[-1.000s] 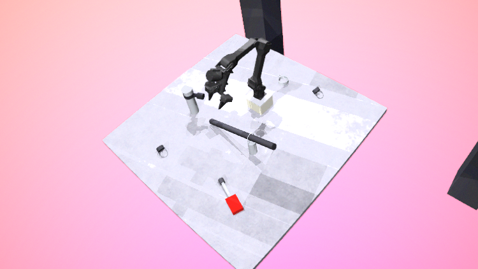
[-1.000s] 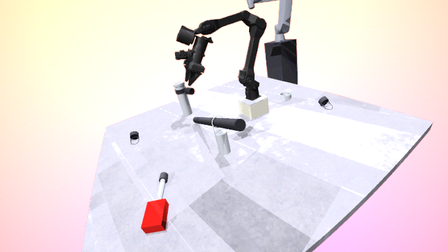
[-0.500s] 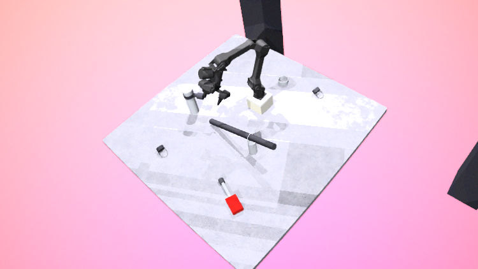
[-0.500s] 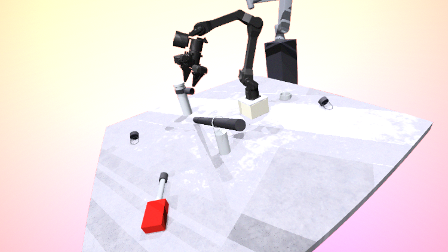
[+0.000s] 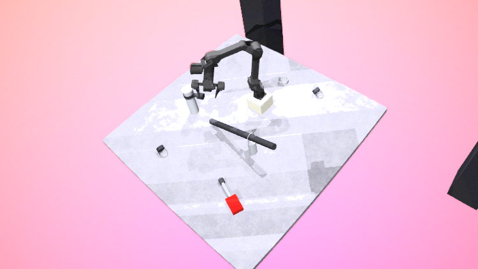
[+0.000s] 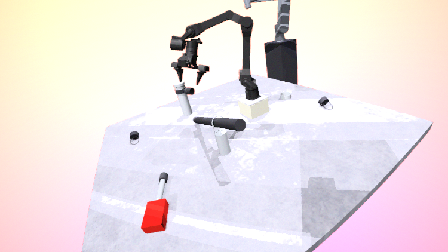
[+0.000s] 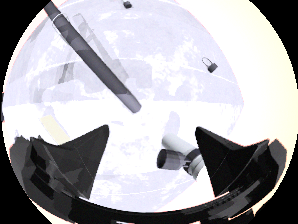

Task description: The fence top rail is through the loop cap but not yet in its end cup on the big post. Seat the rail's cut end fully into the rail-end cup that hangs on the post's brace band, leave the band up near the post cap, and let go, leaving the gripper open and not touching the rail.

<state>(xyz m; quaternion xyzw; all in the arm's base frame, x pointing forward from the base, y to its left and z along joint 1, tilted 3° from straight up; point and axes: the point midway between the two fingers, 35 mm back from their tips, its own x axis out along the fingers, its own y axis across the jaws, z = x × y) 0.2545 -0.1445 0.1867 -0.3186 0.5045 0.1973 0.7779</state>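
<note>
The dark rail-end cup is 11 cm to the right of my gripper tip, 7 cm below it and 2 cm behind it. From my gripper tip the other things lie so: metal ring 52 cm behind, 21 cm below, 14 cm to the left; short grey post 33 cm to the left, 12 cm below, 3 cm ahead.
</note>
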